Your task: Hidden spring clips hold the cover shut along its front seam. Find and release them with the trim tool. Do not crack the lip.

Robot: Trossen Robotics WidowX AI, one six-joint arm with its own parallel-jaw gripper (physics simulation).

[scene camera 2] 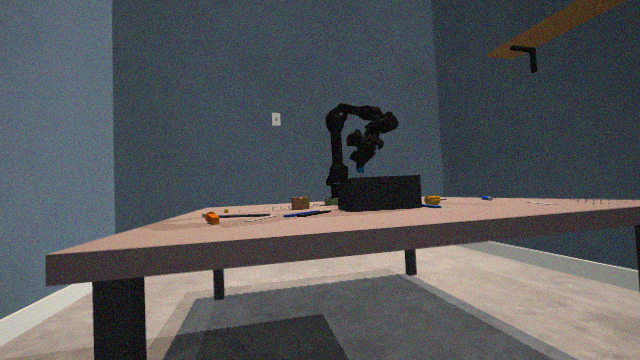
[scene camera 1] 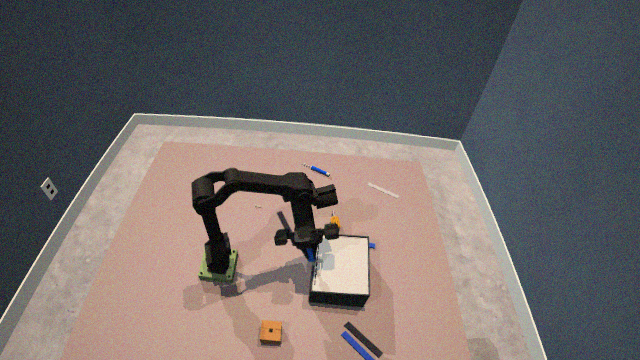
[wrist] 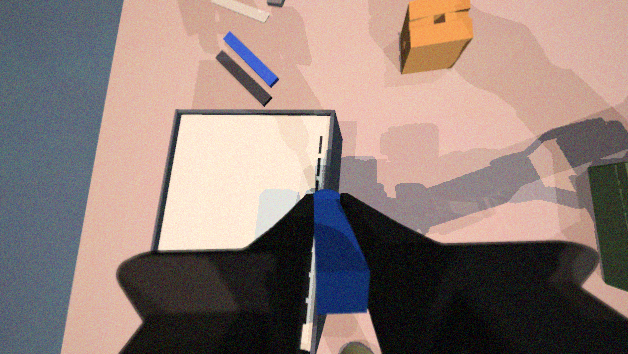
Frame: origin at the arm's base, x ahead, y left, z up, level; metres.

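Where they show: gripper, between the fingertips: (scene camera 2: 358,168) (scene camera 1: 311,258) (wrist: 326,200); arm's base, origin of its link: (scene camera 2: 337,197) (scene camera 1: 218,264).
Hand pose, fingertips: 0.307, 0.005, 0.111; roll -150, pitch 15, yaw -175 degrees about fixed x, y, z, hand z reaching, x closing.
Observation:
Things, the pixels of their top centre, and the offset from my fingertips, as dx, dy, dz. "*": a spot on its surface instead.
- dark box, centre of its top: (wrist: 228,216) (scene camera 1: 342,261) (scene camera 2: 375,177) +0.100, +0.023, -0.039
- cream cover, a spot on its surface: (wrist: 240,165) * +0.102, -0.028, -0.050
- blue trim tool, centre of its top: (wrist: 299,235) (scene camera 1: 312,247) (scene camera 2: 360,154) -0.001, +0.010, +0.052
- orange block, centre of its top: (wrist: 439,18) (scene camera 1: 270,330) (scene camera 2: 300,197) -0.099, -0.208, -0.095
- blue bar, centre of its top: (wrist: 248,56) (scene camera 1: 360,349) +0.177, -0.235, -0.134
- dark bar, centre of its top: (wrist: 241,75) (scene camera 2: 315,212) (scene camera 1: 363,339) +0.188, -0.201, -0.135
- yellow item, centre of its top: (scene camera 2: 436,195) (scene camera 1: 335,216) +0.083, +0.256, -0.108
A dark box (scene camera 2: 380,193) with a cream cover (scene camera 1: 347,267) (wrist: 240,165) stands on the table. A row of dark slots shows along the cover's edge nearest the arm's base. My gripper (scene camera 1: 309,248) (scene camera 2: 361,166) (wrist: 326,200) points down over that edge and is shut on the blue trim tool (scene camera 1: 311,255) (scene camera 2: 360,170) (wrist: 340,270). The tool's far end is hidden from the wrist view. In scene camera 2 the tool's visible part is above the box top. Whether its tip touches the seam cannot be told. No spring clips can be made out clearly.
An orange block (scene camera 1: 271,332) (scene camera 2: 300,203) (wrist: 435,40) stands on the table (scene camera 2: 250,240). A blue bar (scene camera 1: 357,346) (wrist: 251,59) and a dark bar (scene camera 1: 363,339) (wrist: 244,78) lie beyond one box end. A yellow item (scene camera 1: 335,221) (scene camera 2: 432,200) lies near the other end.

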